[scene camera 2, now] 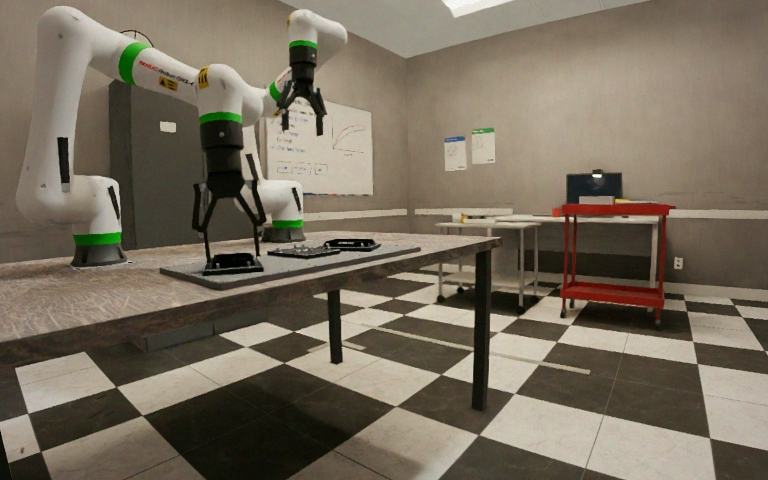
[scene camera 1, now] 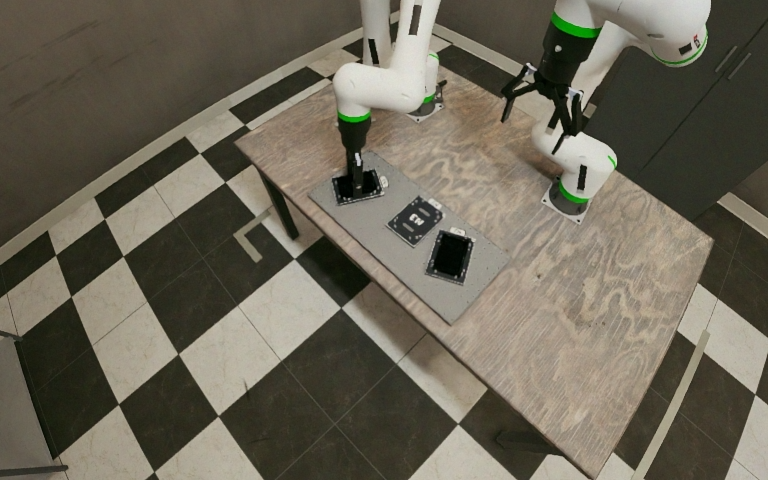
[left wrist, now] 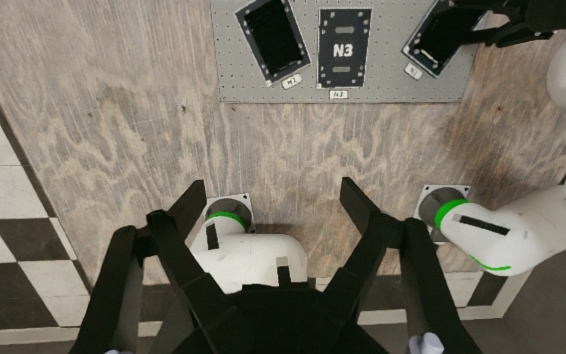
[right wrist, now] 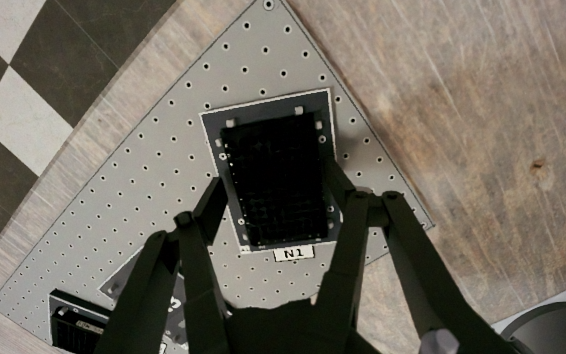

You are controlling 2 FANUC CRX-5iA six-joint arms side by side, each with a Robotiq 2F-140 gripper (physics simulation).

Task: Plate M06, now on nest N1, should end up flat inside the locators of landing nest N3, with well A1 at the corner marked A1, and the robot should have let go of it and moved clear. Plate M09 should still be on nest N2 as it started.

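Plate M06, black (scene camera 1: 372,182) (scene camera 2: 233,262) (left wrist: 434,39) (right wrist: 280,200), sits on nest N1 (right wrist: 214,121). Its marking is not legible. My right gripper (scene camera 1: 357,194) (scene camera 2: 232,255) (right wrist: 274,179) is open, pointing down over N1, its fingers low along the plate's two long sides with nothing gripped. Contact is hard to tell. Landing nest N3 (scene camera 1: 407,227) (scene camera 2: 303,251) (left wrist: 343,42) is bare, its locators and printed N3 showing. Plate M09, also black (scene camera 1: 451,255) (scene camera 2: 352,244) (left wrist: 275,37), sits on nest N2 (left wrist: 306,62). My left gripper (scene camera 1: 530,135) (scene camera 2: 303,131) (left wrist: 274,190) is open and empty, high above the table.
The three nests stand on a grey perforated board (scene camera 1: 390,266) (left wrist: 400,93) (right wrist: 165,135) near the edge of the wooden table (scene camera 1: 566,316) (left wrist: 150,125). N3 lies between N1 and N2. A red cart (scene camera 2: 614,210) stands beyond the table.
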